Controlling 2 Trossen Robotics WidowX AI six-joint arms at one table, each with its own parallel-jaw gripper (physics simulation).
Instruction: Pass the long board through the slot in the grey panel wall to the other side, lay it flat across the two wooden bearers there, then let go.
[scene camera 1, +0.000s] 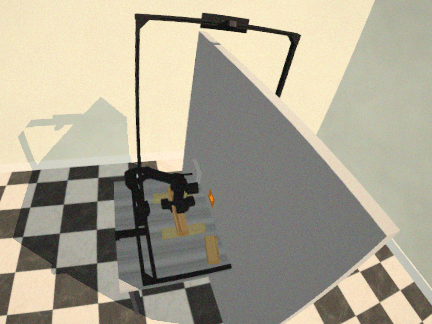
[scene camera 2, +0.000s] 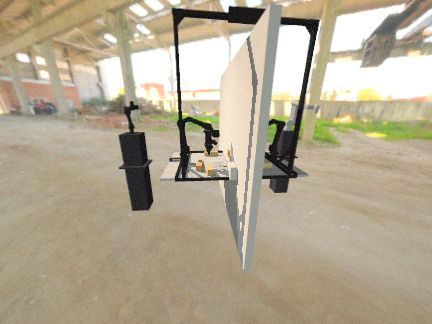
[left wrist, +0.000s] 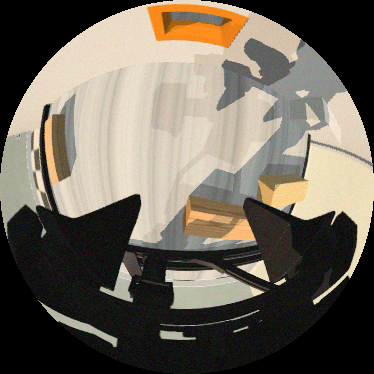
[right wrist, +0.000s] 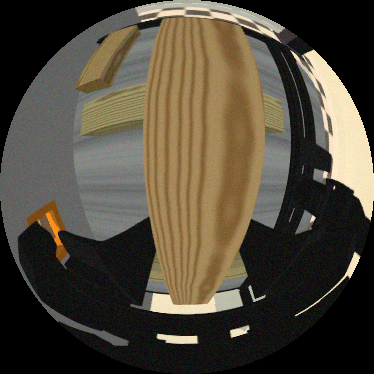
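Pixels of known places: left gripper, fingertip midpoint: (scene camera 2: 208, 153) (left wrist: 194, 201); right gripper, fingertip midpoint: (right wrist: 196, 216); left arm's base, origin of the base link: (left wrist: 155, 261); right arm's base, origin of the base link: (scene camera 1: 141, 221) (scene camera 2: 273, 159) (right wrist: 301, 190).
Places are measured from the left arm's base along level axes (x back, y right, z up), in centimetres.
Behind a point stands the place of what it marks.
Note:
My right gripper (scene camera 1: 177, 205) {y 0.2, x -70.2, z 5.1 cm} (right wrist: 196, 216) {y 0.2, x -70.2, z 5.1 cm} is shut on the long board (scene camera 1: 180, 224) {y -11.5, x -70.9, z 8.8 cm} (right wrist: 200, 125) {y -6.3, x -69.9, z 8.5 cm}. The board runs roughly parallel to the grey panel wall (scene camera 1: 260, 175) {y -30.8, x -48.2, z 61.8 cm} (scene camera 2: 235, 90) {y 21.1, x -43.2, z 62.7 cm} (right wrist: 35, 150) {y -8.4, x -48.3, z 7.1 cm}, above two pale wooden supports; touching or apart I cannot tell. The slot's orange frame (scene camera 1: 211, 198) {y 6.0, x -47.4, z 6.0 cm} (scene camera 2: 229, 154) {y 9.0, x -43.2, z 8.7 cm} (left wrist: 192, 40) (right wrist: 42, 212) {y 0.5, x -48.4, z 8.1 cm} stands empty, beside the board. My left gripper (scene camera 2: 209, 151) {y 6.0, x -23.6, z 8.7 cm} (left wrist: 194, 201) {y 6.0, x -23.6, z 8.7 cm} is open and empty, on the panel's other side. There, one brown bearer (left wrist: 61, 150) {y -22.4, x -27.5, z -0.5 cm} lies at the left wrist view's left; another (scene camera 2: 200, 165) {y 21.6, x -15.9, z 2.8 cm} (left wrist: 215, 220) {y 10.7, x -17.5, z 3.1 cm} is partly behind a finger.
A paler block (scene camera 2: 209, 170) {y 32.3, x -23.0, z 2.3 cm} (left wrist: 285, 192) {y 23.8, x -22.9, z 3.1 cm} lies near the second bearer. On the right arm's side, pale supports (scene camera 1: 197, 228) {y -11.7, x -60.7, z 2.5 cm} (right wrist: 112, 112) {y -9.9, x -61.5, z 2.5 cm} cross under the board and a loose brown block (scene camera 1: 212, 250) {y -26.9, x -56.2, z 1.9 cm} (right wrist: 107, 60) {y -20.6, x -57.9, z 1.8 cm} lies near the panel. A black frame (scene camera 1: 138, 100) {y 34.3, x -88.2, z 58.9 cm} (scene camera 2: 177, 75) {y 37.9, x -2.5, z 68.6 cm} surrounds the table.

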